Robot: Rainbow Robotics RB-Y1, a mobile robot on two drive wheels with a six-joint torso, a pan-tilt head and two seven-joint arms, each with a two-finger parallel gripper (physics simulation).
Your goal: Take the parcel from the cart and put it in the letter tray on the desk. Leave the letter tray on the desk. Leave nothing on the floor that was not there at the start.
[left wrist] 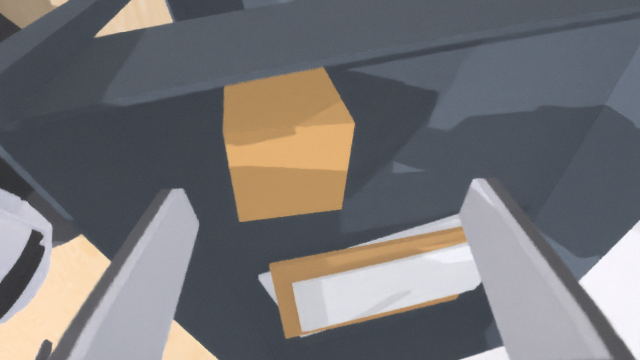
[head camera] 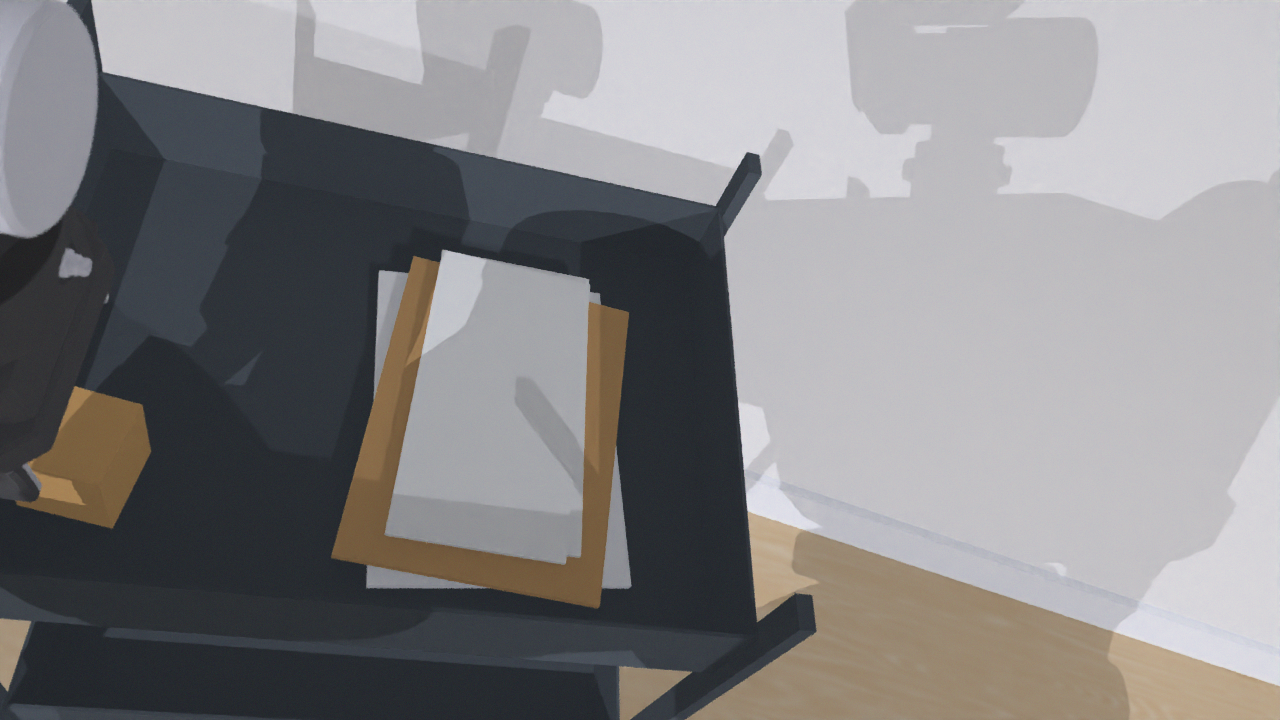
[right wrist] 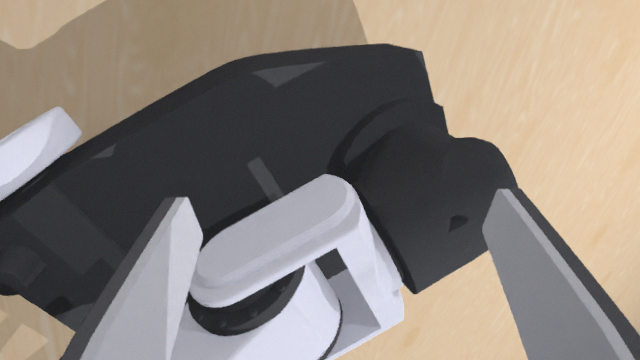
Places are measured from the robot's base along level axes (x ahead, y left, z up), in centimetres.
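Pixels of known places: left gripper, fingertip midpoint: (left wrist: 327, 202) (head camera: 54, 387); right gripper, fingertip midpoint: (left wrist: 24, 355) (right wrist: 341, 213).
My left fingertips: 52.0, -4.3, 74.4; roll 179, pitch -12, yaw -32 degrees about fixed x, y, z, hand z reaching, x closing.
Ahead of a thing's pixels: the offset from my left fingertips to its top centre, as dx, dy, dz. Level surfaces: height alone.
The parcel, a small orange-brown box {-1.3, -0.1, -2.5} (head camera: 102, 447) (left wrist: 290, 150), sits on the dark top of the cart (head camera: 680, 402) (left wrist: 400, 40), at the left of the head view and near one raised edge of the cart. My left gripper (left wrist: 327, 202) is open and empty. In its wrist view the parcel lies beyond the fingertips, nearer the left finger. In the head view part of the parcel is hidden behind the left gripper. My right gripper (right wrist: 341, 213) is open and empty, over the robot's own base and the floor. The letter tray and the desk do not show.
A stack of white and brown envelopes {-4.5, -24.2, -6.5} (head camera: 501, 402) (left wrist: 390, 290) lies on the cart beside the parcel. The cart has raised edges and corner posts (head camera: 741, 192). A lower shelf {dz -34.6} (head camera: 313, 676) shows below its top. A wall (head camera: 1011, 358) stands behind, with wooden floor {dz -74.3} (head camera: 984, 644) (right wrist: 565, 75).
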